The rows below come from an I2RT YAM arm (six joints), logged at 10 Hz.
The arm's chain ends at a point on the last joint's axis. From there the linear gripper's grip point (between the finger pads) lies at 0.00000 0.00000 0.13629 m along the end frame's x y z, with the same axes.
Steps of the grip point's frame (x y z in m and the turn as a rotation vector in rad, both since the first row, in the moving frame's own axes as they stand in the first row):
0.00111, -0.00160, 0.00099, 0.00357, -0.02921, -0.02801
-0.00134, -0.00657, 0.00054, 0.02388, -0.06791, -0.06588
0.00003, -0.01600, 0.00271, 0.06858, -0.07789, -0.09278
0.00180, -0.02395, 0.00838, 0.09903, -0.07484, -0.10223
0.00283, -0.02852, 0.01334, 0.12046, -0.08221, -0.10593
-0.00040, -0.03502, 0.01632, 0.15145, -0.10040, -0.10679
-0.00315, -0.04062, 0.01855, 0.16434, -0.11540, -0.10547
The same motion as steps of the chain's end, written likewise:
0.00510, -0.00117, 0.00105, 0.00357, -0.02921, -0.02801
0.00801, -0.00363, 0.00089, 0.02388, -0.06791, -0.06588
0.01104, -0.00718, 0.00344, 0.06858, -0.07789, -0.09278
0.01264, -0.01103, 0.00943, 0.09903, -0.07484, -0.10223
0.01484, -0.01278, 0.01479, 0.12046, -0.08221, -0.10593
0.01428, -0.01526, 0.01856, 0.15145, -0.10040, -0.10679
0.01362, -0.01924, 0.02129, 0.16434, -0.11540, -0.10547

